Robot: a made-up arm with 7 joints.
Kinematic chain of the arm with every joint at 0, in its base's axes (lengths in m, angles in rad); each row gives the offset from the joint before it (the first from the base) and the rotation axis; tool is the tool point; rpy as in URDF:
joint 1: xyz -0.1 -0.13 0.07 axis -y
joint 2: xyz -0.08 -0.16 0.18 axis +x
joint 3: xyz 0 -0.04 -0.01 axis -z
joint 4: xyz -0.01 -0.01 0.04 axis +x
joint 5: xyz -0.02 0.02 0 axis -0.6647 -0.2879 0.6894
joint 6: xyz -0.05 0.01 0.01 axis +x
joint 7: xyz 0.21 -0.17 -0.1 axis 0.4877 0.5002 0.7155
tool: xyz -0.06 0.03 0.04 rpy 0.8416 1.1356 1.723
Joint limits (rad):
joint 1: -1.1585..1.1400
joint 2: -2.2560..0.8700
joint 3: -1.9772..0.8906
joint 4: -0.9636..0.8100
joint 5: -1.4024..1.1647
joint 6: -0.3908..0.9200
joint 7: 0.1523..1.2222
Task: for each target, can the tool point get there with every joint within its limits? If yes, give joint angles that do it. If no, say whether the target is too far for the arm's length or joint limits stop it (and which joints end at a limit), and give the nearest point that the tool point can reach.
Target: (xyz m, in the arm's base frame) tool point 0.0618 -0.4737 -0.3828
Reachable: no: joint limits stop it (at a limit: joint 1, joint 2, joint 4, joint 5, joint 7) | nearest point -0.1301 -0.4012 -0.1356 | short by 0.321 m
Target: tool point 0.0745 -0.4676 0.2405
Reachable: yes | joints -0.7097 -0.5221 -0.3562 -0.1748 -0.2747 0.1332 0.6177
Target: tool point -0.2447 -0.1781 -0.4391
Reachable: no: joint limits stop it (at a limit: joint 1, joint 2, joint 3, joint 5, joint 7) | nearest point -0.2668 -0.2622 -0.1834 | short by 0.270 m
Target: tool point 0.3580 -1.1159 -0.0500
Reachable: no: too far | nearest point 0.1362 -0.5654 0.1385 | short by 0.623 m
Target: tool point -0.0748 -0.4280 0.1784
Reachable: yes | joints 0.0164 -0.6988 -1.4080 -0.3823 -0.8006 0.7214 0.6410
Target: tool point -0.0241 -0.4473 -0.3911
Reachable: no: joint limits stop it (at a limit: joint 1, joint 2, joint 4, joint 5, joint 7) | nearest point -0.1588 -0.3931 -0.1569 | short by 0.276 m
